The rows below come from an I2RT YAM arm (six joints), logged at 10 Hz.
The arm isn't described. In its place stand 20 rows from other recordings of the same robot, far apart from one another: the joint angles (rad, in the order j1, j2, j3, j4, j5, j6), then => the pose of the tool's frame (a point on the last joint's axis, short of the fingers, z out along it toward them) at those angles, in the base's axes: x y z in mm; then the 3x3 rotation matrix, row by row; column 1 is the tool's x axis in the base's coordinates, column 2 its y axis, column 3 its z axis.
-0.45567 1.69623 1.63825 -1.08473 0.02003 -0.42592 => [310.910, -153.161, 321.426], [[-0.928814, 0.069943, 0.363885], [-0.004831, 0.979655, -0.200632], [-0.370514, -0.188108, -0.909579]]
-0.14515 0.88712 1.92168 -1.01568 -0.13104 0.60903 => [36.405, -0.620, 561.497], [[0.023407, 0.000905, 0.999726], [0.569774, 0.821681, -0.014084], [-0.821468, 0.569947, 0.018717]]
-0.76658 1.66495 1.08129 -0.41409 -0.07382 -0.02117 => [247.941, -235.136, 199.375], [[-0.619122, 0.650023, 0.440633], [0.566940, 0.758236, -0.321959], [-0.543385, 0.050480, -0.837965]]
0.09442 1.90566 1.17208 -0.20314 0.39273 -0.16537 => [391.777, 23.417, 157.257], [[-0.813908, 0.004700, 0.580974], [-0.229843, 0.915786, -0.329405], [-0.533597, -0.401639, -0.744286]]
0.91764 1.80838 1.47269 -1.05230 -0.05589 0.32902 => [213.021, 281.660, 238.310], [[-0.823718, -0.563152, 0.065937], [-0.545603, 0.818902, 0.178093], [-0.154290, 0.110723, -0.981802]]
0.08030 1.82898 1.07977 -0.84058 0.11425 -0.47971 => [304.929, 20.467, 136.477], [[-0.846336, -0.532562, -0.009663], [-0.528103, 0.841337, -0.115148], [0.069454, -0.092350, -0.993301]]
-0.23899 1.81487 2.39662 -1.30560 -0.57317 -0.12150 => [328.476, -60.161, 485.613], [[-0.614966, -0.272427, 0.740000], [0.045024, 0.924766, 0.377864], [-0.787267, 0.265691, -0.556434]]
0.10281 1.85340 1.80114 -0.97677 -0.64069 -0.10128 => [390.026, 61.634, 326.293], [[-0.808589, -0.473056, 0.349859], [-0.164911, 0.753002, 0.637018], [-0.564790, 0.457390, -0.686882]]
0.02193 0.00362 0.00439 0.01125 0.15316 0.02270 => [110.221, -3.015, 175.958], [[0.014984, 0.130536, 0.991330], [0.022766, 0.991140, -0.130855], [-0.999629, 0.024530, 0.011879]]
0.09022 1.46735 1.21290 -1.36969 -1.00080 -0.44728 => [236.307, 51.472, 279.410], [[-0.894990, -0.433671, -0.104509], [-0.315316, 0.449299, 0.835887], [-0.315544, 0.781064, -0.538861]]
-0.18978 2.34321 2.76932 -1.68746 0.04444 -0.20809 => [427.770, -83.781, 354.125], [[-0.956900, 0.004145, 0.290388], [-0.026348, 0.994536, -0.101019], [-0.289220, -0.104316, -0.951562]]
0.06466 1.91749 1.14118 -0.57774 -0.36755 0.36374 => [348.054, 35.356, 128.231], [[-0.959686, 0.218299, 0.177052], [0.270566, 0.888114, 0.371547], [-0.076134, 0.404473, -0.911376]]
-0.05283 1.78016 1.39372 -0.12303 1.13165 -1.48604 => [399.967, -53.417, 291.501], [[-0.849834, -0.416587, 0.322859], [-0.379294, 0.058072, -0.923452], [0.365949, -0.907239, -0.207360]]
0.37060 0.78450 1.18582 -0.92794 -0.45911 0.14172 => [112.491, 60.634, 397.714], [[-0.560092, -0.608762, 0.561877], [-0.081784, 0.715561, 0.693746], [-0.824383, 0.342609, -0.450567]]
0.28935 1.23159 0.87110 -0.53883 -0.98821 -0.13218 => [222.305, 97.199, 258.914], [[-0.657500, -0.748084, 0.089802], [-0.271398, 0.346333, 0.897996], [-0.702878, 0.566060, -0.430742]]
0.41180 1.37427 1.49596 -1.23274 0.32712 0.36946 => [235.648, 90.443, 365.189], [[-0.855524, 0.064944, 0.513674], [-0.000512, 0.991996, -0.126270], [-0.517763, -0.108290, -0.848643]]
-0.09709 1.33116 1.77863 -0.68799 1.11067 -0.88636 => [235.259, -54.961, 508.665], [[-0.854283, 0.391111, 0.342392], [-0.262472, 0.243987, -0.933584], [-0.448674, -0.887413, -0.105779]]
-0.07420 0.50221 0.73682 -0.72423 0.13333 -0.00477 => [108.730, -12.828, 304.496], [[-0.469900, 0.188229, 0.862418], [0.030190, 0.979856, -0.197411], [-0.882203, -0.066727, -0.466117]]
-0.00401 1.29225 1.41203 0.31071 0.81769 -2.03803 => [272.751, -27.066, 497.213], [[-0.782350, 0.072723, 0.618579], [-0.607473, -0.308339, -0.732054], [0.137495, -0.948493, 0.285406]]
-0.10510 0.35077 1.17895 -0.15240 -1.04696 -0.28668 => [-31.400, 34.310, 482.707], [[0.771813, -0.418218, 0.478956], [-0.223645, 0.526571, 0.820187], [-0.595221, -0.740147, 0.312882]]
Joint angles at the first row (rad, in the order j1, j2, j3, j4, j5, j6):
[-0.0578 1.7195 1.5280 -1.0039 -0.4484 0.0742]
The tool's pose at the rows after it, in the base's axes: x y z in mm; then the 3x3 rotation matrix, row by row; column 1 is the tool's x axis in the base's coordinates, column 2 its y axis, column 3 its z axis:
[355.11, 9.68, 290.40], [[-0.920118, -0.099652, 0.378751], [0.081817, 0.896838, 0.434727], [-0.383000, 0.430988, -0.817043]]
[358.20, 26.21, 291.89], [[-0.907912, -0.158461, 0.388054], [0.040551, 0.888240, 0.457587], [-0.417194, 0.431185, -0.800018]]
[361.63, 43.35, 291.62], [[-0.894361, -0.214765, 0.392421], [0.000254, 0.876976, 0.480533], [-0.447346, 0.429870, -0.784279]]
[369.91, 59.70, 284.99], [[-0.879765, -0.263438, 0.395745], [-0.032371, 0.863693, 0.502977], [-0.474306, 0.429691, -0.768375]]
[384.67, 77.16, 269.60], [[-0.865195, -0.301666, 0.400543], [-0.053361, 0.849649, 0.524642], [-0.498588, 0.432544, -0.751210]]
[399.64, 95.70, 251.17], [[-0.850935, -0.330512, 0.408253], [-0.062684, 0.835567, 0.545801], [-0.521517, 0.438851, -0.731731]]
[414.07, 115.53, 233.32], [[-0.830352, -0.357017, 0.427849], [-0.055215, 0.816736, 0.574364], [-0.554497, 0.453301, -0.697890]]
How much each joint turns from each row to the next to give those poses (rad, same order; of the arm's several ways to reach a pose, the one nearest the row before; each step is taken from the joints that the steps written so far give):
[0.0408 0.0000 0.0000 0.0512 -0.0084 -0.0004]
[0.0458 0.0011 0.0000 0.0393 -0.0057 0.0008]
[0.0465 0.0069 0.0000 0.0412 -0.0039 0.0011]
[0.0416 0.0282 0.0000 0.0606 -0.0042 0.0035]
[0.0397 0.0572 0.0011 0.0908 -0.0026 0.0133]
[0.0389 0.0645 0.0004 0.1034 -0.0004 0.0244]
[0.0385 0.0645 0.0000 0.1259 -0.0038 0.0401]

